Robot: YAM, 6 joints.
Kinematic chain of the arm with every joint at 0, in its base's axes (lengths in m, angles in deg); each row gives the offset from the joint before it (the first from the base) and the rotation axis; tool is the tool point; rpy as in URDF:
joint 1: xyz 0 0 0.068 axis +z
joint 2: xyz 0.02 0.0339 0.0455 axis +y
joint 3: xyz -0.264 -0.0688 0 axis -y
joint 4: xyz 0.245 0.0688 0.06 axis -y
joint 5: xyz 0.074 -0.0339 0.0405 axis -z
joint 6: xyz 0.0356 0 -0.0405 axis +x
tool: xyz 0 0 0 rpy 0 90 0
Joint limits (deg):
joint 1: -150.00..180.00
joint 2: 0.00..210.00
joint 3: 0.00..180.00
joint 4: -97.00..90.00
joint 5: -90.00..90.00
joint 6: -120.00..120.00
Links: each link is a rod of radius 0.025 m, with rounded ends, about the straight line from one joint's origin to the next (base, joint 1, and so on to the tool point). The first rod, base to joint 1, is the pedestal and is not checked.
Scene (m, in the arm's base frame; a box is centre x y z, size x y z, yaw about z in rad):
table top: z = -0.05
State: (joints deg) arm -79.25 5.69 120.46 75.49 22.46 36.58
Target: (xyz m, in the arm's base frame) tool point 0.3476 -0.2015 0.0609
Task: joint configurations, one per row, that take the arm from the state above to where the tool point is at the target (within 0.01 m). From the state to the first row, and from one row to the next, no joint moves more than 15 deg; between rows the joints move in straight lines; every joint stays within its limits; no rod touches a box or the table.
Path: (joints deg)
1: -73.63 19.08 113.00 72.18 21.80 36.58
2: -68.01 32.47 105.54 68.88 21.15 36.58
3: -62.38 45.85 98.08 65.57 20.49 36.58
4: -56.76 59.24 90.62 62.27 19.83 36.58
5: -51.14 72.63 83.16 58.96 19.17 36.58
6: -45.52 86.02 75.70 55.66 18.52 36.58
7: -39.90 99.40 68.24 52.35 17.86 36.58
8: -34.28 112.79 60.79 49.05 17.20 36.58
9: -28.65 126.18 53.33 45.74 16.55 36.58

